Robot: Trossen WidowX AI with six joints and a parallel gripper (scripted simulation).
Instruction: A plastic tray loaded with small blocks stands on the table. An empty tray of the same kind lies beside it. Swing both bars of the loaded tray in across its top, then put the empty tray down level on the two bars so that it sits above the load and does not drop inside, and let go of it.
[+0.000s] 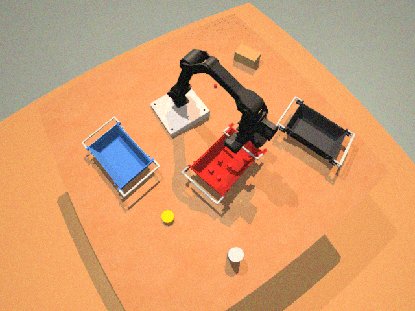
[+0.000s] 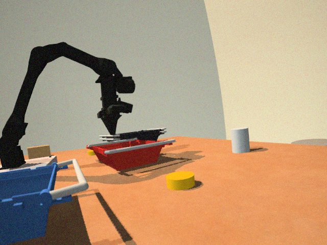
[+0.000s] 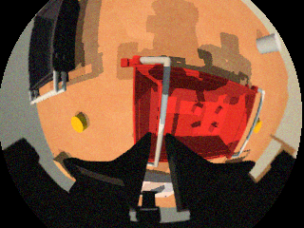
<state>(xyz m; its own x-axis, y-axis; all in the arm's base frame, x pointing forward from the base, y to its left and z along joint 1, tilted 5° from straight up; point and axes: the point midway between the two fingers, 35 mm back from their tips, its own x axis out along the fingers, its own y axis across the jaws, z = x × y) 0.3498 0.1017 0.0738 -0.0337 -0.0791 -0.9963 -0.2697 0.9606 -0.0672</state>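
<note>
The blue tray lies 23 cm behind my gripper tip, 46 cm to the right of it and 4 cm below it. From my gripper tip the other things lie so: tan box: 42 cm behind, 35 cm to the left, 6 cm below; then red cube: 35 cm behind, 10 cm to the left, 8 cm below.
</note>
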